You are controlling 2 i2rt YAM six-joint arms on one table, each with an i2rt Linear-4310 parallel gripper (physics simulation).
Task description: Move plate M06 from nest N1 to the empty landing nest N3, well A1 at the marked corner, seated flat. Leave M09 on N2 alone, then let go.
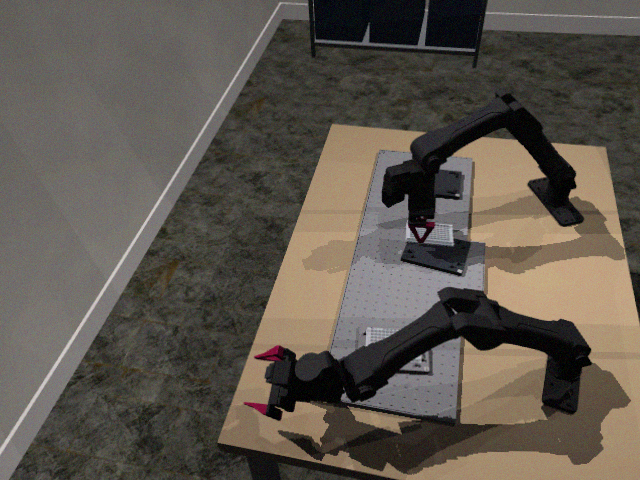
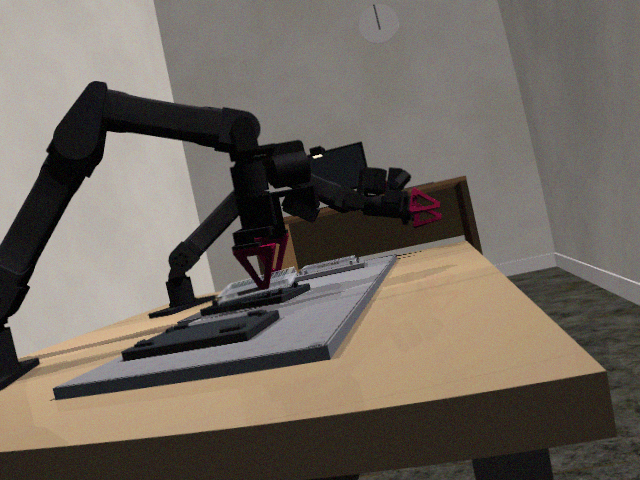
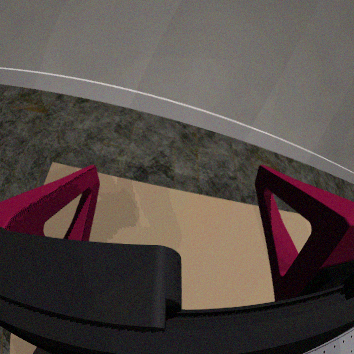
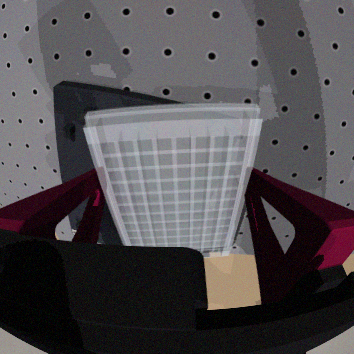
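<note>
My right gripper (image 1: pixel 421 231) (image 2: pixel 263 269) (image 4: pixel 174 175) is shut on plate M06 (image 1: pixel 440 233) (image 2: pixel 280 276) (image 4: pixel 175 182), a clear gridded well plate. It holds the plate by its long sides a little above the black nest N1 (image 1: pixel 442 259) (image 2: pixel 270 297) (image 4: pixel 68 116). The empty black nest N3 (image 1: pixel 450 184) (image 2: pixel 199 330) lies on the far side of N1 from N2. Plate M09 (image 1: pixel 376 334) (image 2: pixel 330 264) sits on nest N2, partly hidden by my left arm. My left gripper (image 1: pixel 266 381) (image 2: pixel 425 208) (image 3: pixel 176 173) is open and empty, out over the table's edge.
All nests sit on a grey perforated board (image 1: pixel 390 286) (image 2: pixel 347 310) (image 4: pixel 211 35) on the wooden table (image 1: pixel 309 267) (image 2: pixel 437 324) (image 3: pixel 218 246). A dark shelf unit (image 1: pixel 312 29) stands on the floor at the back.
</note>
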